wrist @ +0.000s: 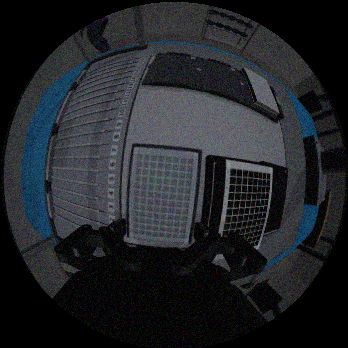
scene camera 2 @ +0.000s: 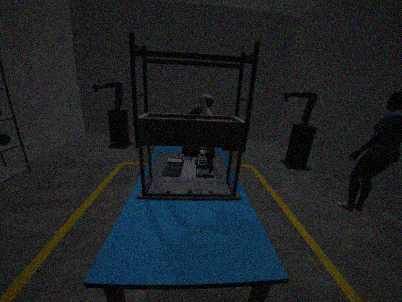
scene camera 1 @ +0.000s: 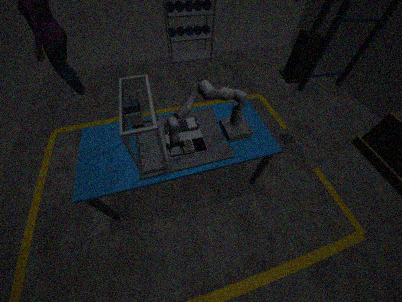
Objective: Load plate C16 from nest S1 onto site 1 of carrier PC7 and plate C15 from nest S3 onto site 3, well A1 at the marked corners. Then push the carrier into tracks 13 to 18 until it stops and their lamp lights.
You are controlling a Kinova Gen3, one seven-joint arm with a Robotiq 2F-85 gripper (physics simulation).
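Frame: origin at the arm's base, x back, y right, z up, level; metres.
Where they show: gripper, fingertip midpoint: [wrist: 159, 228] [scene camera 2: 209, 170] [scene camera 1: 175, 150]; arm's base at its link origin: [wrist: 322, 162] [scene camera 1: 234, 122].
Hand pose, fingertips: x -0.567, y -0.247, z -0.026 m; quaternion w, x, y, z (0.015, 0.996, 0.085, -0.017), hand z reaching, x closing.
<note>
Things, the pixels of their top centre, and the offset from my fingertips.
- pale gridded plate at its top centre: [wrist: 160, 199] dx -0.006, dy +0.035, dz -0.010 m
- white-framed plate with dark wells, top centre: [wrist: 249, 214] [scene camera 2: 205, 162] [scene camera 1: 187, 144] dx +0.104, dy +0.040, dz +0.021 m
- dark carrier at its top centre: [wrist: 226, 70] [scene camera 2: 174, 164] [scene camera 1: 180, 124] dx +0.061, dy +0.299, dz -0.006 m
- pale flat-topped block at its top centre: [wrist: 262, 86] [scene camera 1: 191, 122] dx +0.163, dy +0.320, dz -0.006 m
- dark nest at its top centre: [wrist: 275, 199] [scene camera 1: 199, 143] dx +0.209, dy +0.064, dz -0.020 m
The image is dark and grainy; plate and nest labels are not legible. My gripper [wrist: 159, 228] [scene camera 1: 174, 142] is open, pointing down, its fingers either side of the near end of a pale gridded plate [wrist: 162, 192], which sits in a dark-rimmed nest. A white-framed plate with dark wells [wrist: 248, 200] [scene camera 1: 188, 146] sits in the nest to its right. The dark carrier [wrist: 195, 75] [scene camera 2: 172, 170] lies across the far side, with a pale flat-topped block [wrist: 262, 90] [scene camera 1: 191, 121] at its right end. The numbered track deck [wrist: 85, 165] [scene camera 1: 151, 156] is at the left. No lit lamp can be made out.
A tall frame [scene camera 1: 151, 102] with a dark box-like panel [scene camera 2: 192, 133] rises above the track deck. A dark nest [scene camera 1: 200, 144] lies right of the two plates. The arm's base [scene camera 1: 237, 131] stands at the table's right. A person [scene camera 1: 55, 45] [scene camera 2: 372, 145] stands beyond the yellow floor line.
</note>
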